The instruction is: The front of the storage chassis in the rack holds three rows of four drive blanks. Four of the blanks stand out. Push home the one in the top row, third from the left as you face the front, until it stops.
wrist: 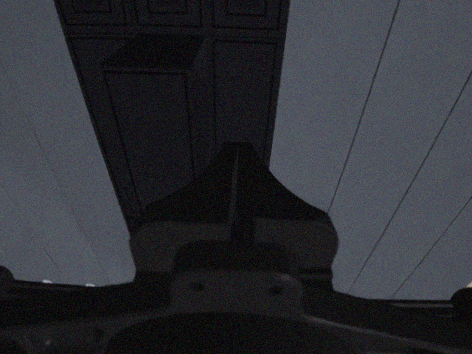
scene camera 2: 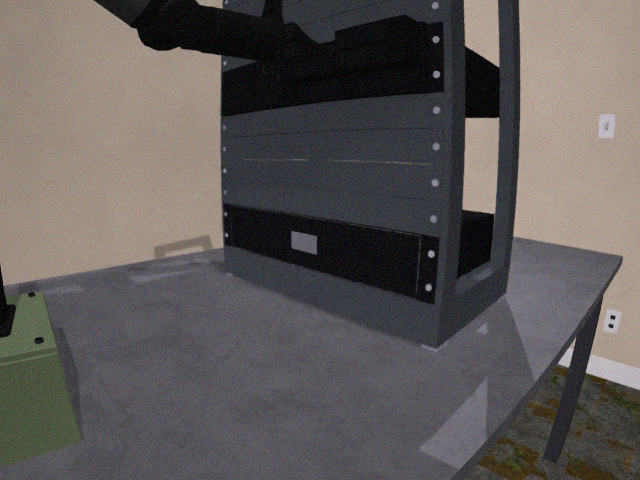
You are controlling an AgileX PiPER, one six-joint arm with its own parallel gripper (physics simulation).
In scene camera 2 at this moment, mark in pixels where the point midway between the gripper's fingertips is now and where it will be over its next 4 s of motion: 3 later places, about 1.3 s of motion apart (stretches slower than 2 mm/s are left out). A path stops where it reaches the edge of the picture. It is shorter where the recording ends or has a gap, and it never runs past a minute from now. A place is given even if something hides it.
My gripper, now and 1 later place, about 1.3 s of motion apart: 320, 52; 303, 49
